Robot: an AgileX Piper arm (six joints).
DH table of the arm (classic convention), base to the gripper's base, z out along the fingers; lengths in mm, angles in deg. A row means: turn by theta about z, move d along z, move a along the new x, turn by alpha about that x. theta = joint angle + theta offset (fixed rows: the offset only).
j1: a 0  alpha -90  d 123  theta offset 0
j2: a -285.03  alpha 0  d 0  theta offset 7.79
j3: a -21.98  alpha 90  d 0  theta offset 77.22
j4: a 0  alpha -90  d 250.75  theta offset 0
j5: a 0  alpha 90  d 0  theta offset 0
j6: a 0  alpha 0  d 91  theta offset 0
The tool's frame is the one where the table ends.
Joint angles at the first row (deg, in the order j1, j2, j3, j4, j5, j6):
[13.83 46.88 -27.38 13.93 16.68 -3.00]
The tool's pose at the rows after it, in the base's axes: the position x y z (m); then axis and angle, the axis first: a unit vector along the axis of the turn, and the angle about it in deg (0 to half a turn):
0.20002 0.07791 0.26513 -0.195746 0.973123 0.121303 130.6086
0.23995 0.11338 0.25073 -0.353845 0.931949 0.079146 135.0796
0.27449 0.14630 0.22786 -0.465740 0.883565 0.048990 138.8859
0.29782 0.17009 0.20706 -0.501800 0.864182 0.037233 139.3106
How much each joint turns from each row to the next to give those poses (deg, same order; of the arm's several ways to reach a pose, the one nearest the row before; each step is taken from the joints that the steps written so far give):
[5.06 15.20 -8.92 3.63 2.38 -14.81]
[4.35 13.35 -7.73 1.13 -0.01 -15.75]
[3.10 11.89 -7.16 0.00 -0.41 -11.25]
[2.10 8.10 -4.54 -0.10 -3.23 -3.19]

